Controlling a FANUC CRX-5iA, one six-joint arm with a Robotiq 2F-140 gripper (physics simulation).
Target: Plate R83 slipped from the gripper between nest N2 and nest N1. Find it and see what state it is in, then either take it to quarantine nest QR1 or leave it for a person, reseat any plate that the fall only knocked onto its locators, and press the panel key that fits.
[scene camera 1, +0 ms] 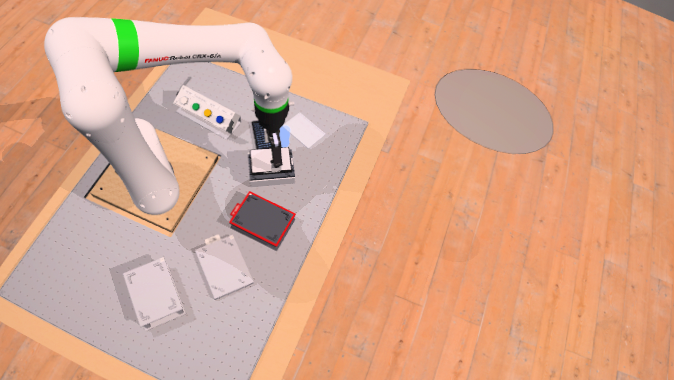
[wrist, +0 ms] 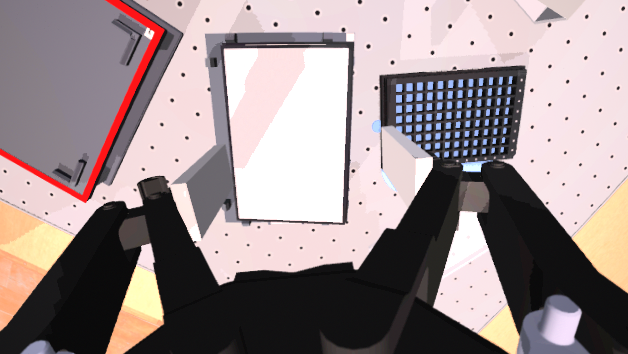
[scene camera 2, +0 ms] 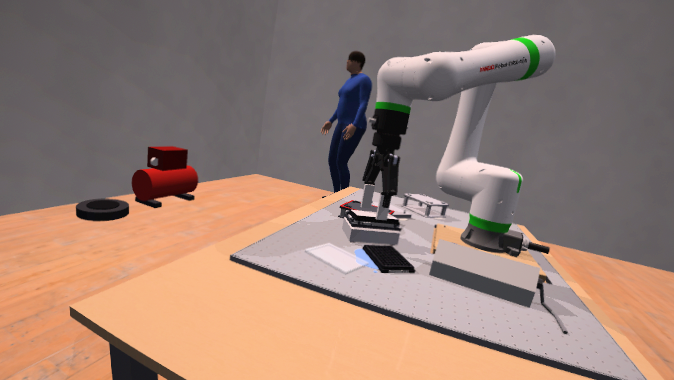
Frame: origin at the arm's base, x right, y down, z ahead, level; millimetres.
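Where they show: gripper, fingertip midpoint: (wrist: 305, 157) (scene camera 2: 372, 213); arm's base, origin of the base link: (scene camera 2: 483, 243).
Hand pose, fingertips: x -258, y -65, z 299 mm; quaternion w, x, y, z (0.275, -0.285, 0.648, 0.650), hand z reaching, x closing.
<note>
Each offset is from my fingertips to the top centre of the thing.
A white-topped plate with a black frame @[dy +2, dx +14, dz +1 mm] (scene camera 1: 261, 159) (wrist: 290, 135) sits on a grey nest (scene camera 1: 272, 182) (scene camera 2: 372, 236) (wrist: 218, 100), slightly askew; more nest rim shows along its left side in the wrist view. My gripper (scene camera 1: 275, 161) (scene camera 2: 375, 209) (wrist: 305, 157) is open and empty, its fingers apart at the plate's two sides. A black grid plate @[dy +66, dx -92, dz -95 mm] (scene camera 1: 260, 135) (scene camera 2: 389, 258) (wrist: 455, 115) lies lidless on the table over blue liquid @[dy +79, dx -100, dz -41 mm] (scene camera 1: 285, 136) (scene camera 2: 365, 257) (wrist: 377, 126). A clear lid @[dy +72, dx -184, dz -2 mm] (scene camera 1: 306, 131) (scene camera 2: 335, 257) lies beside it. No plate label is readable.
The red-edged nest @[dy +34, dx +181, dz +89 mm] (scene camera 1: 265, 217) (wrist: 60, 90), a low nest @[dy +54, dx +363, dz +78 mm] (scene camera 1: 222, 265) and a raised one @[dy +16, dx +543, dz -28 mm] (scene camera 1: 152, 292) (scene camera 2: 425, 202) hold no plate. The key panel @[dy -4, dx -41, dz -308 mm] (scene camera 1: 202, 104) (scene camera 2: 482, 272) stands near the grid plate. A person (scene camera 2: 355, 100) stands behind the table.
</note>
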